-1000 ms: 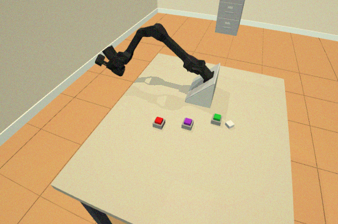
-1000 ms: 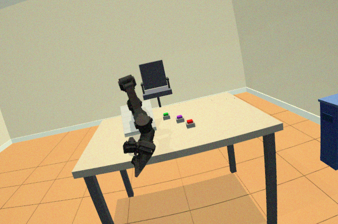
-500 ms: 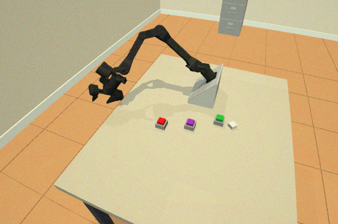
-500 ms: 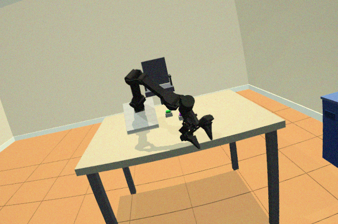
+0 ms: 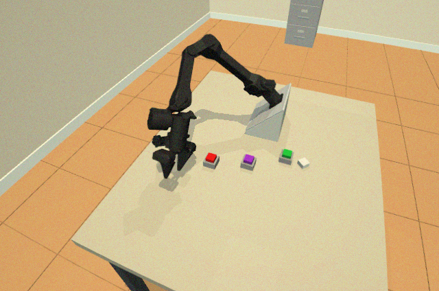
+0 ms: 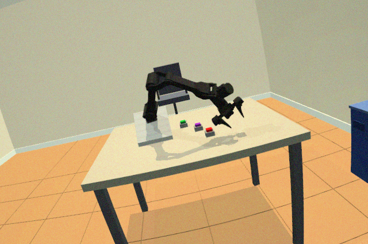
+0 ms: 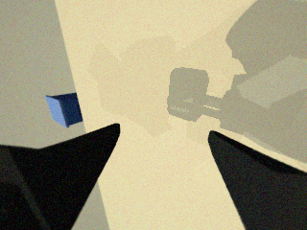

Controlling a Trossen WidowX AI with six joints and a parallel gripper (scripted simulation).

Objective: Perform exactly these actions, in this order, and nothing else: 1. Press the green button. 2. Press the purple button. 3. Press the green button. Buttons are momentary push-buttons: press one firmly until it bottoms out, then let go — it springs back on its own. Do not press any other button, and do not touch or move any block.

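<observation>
My gripper tip is 24 cm past the green button, 37 cm to the right of it and 3 cm above it. From my gripper tip the other things lie so: red button (13 cm behind, 9 cm to the left, 3 cm below); purple button (17 cm behind, 23 cm to the left, 3 cm below); small white block (23 cm behind, 43 cm to the left, 5 cm below).
</observation>
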